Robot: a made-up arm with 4 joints.
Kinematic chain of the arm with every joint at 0, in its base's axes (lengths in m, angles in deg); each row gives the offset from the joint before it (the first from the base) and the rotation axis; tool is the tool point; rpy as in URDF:
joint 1: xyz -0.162 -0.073 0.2 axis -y
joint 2: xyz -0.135 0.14 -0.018 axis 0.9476 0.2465 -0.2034
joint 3: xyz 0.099 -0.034 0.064 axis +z
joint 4: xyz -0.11 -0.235 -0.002 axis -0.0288 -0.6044 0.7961
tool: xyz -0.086 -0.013 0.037 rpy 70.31 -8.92 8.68
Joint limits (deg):
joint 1: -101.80..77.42
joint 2: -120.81..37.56
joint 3: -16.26..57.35
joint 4: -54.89..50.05
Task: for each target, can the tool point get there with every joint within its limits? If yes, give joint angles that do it. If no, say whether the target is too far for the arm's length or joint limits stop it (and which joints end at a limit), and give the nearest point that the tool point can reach.
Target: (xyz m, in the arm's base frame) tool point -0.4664 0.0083 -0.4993
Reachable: no: too far | nearest point -0.3967 0.1429 -0.1150 | short by 0.413 m
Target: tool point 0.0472 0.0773 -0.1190
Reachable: no: joint limits stop it (at a limit: joint 1, joint 3, joint 4) | nearest point 0.1483 0.0268 0.0223 | short by 0.181 m
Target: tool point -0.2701 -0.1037 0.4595
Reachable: yes | joints 25.68 -37.36 49.65 -18.66
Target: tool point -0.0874 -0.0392 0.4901
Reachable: yes | joints -23.90 -45.91 38.64 -40.50
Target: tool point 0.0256 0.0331 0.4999
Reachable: yes | joints -71.62 -68.52 5.47 -20.86
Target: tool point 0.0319 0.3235 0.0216
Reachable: no: joint limits stop it (at a limit: joint 1, joint 3, joint 4) | nearest point 0.1236 0.3234 0.1157 | short by 0.131 m
